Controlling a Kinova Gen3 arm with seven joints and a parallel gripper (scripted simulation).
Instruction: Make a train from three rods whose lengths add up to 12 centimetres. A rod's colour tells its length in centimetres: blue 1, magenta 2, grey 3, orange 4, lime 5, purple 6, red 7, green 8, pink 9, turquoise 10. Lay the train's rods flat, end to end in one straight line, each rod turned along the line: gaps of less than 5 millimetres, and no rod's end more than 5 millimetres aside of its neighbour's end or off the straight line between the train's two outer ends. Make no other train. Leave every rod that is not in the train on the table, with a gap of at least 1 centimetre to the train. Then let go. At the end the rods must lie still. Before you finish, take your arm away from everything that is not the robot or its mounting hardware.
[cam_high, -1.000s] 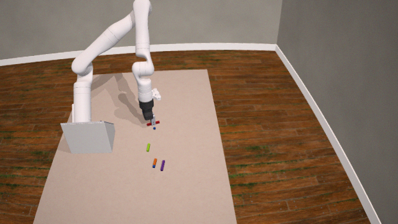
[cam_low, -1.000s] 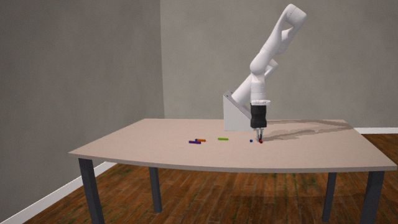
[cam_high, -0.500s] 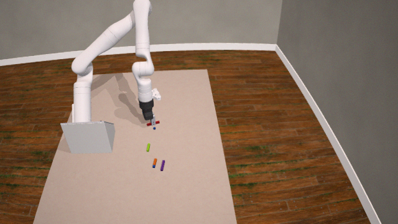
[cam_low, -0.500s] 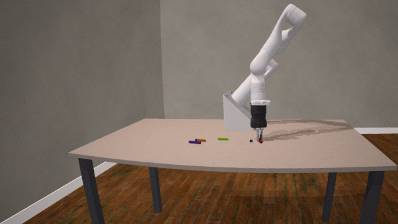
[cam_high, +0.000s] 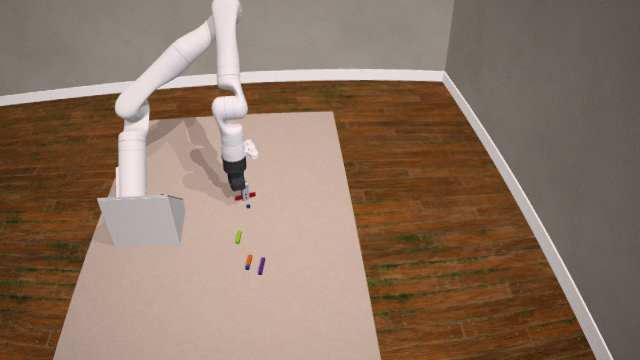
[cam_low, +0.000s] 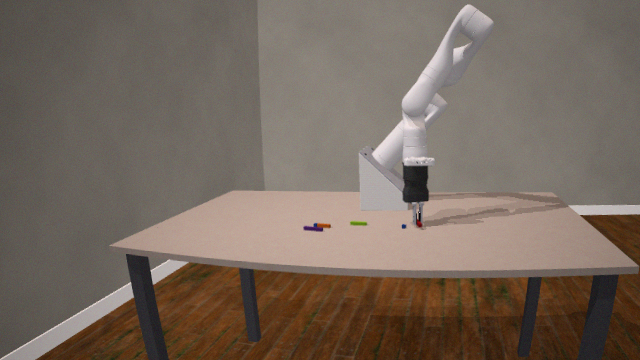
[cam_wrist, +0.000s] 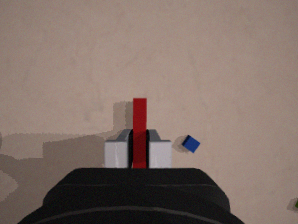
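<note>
My gripper is now 4 cm short of the orange rod, 28 cm to the left of it and 2 cm above it. Round my hand: purple rod: 8 cm ahead, 30 cm to the right, 2 cm below; then lime rod: 18 cm to the right, 2 cm below; then red rod: 1 cm below.
</note>
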